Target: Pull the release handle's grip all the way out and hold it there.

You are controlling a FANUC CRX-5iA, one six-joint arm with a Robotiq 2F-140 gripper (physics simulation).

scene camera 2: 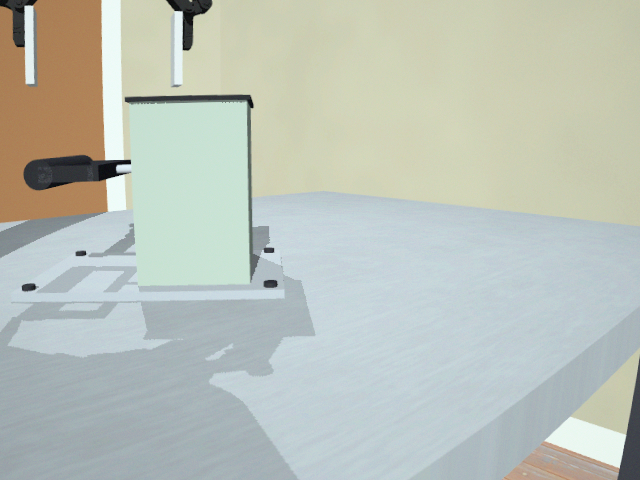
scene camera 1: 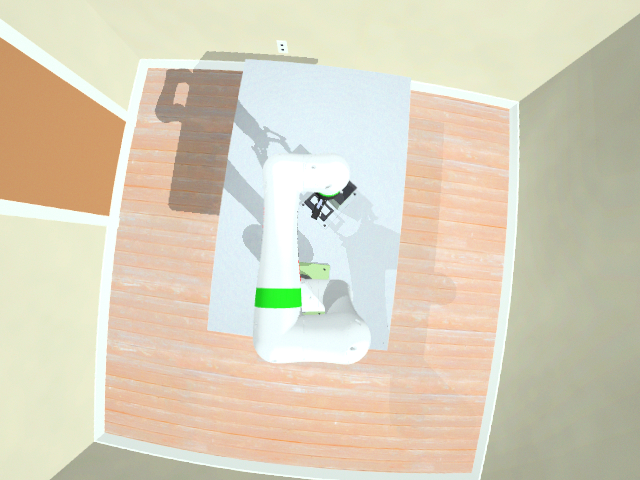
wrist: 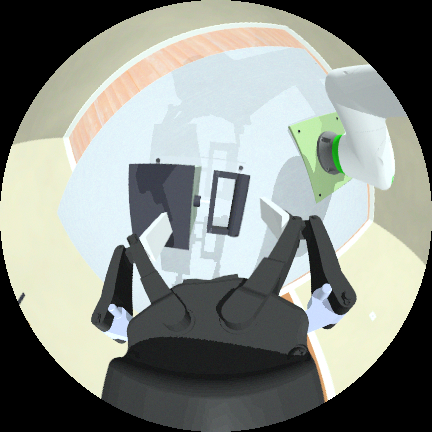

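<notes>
The release handle's black grip point(scene camera 2: 57, 172) point(wrist: 240, 206) is the thick outer bar of a rectangular frame. A thin pale rod joins the frame to the pale green housing point(scene camera 2: 191, 191) with a dark top point(wrist: 162, 187) point(scene camera 1: 348, 192). A short gap shows between frame and housing. My gripper point(scene camera 2: 103, 84) point(wrist: 213, 214) is open and empty, fingers pointing down. In scene camera 2 its fingertips are above the housing top, one over the housing and one over the grip's side; neither touches. In the wrist view the pads lie either side of the frame. In scene camera 1 the arm partly hides the handle.
The housing stands on a pale base plate point(scene camera 2: 206, 295) with dark bolts at its corners, on the grey table point(scene camera 1: 330, 113) point(scene camera 2: 439, 310). The arm's green mounting plate point(scene camera 1: 317, 269) point(wrist: 310, 150) is toward the robot base. The white arm point(scene camera 1: 280, 232) spans over the table.
</notes>
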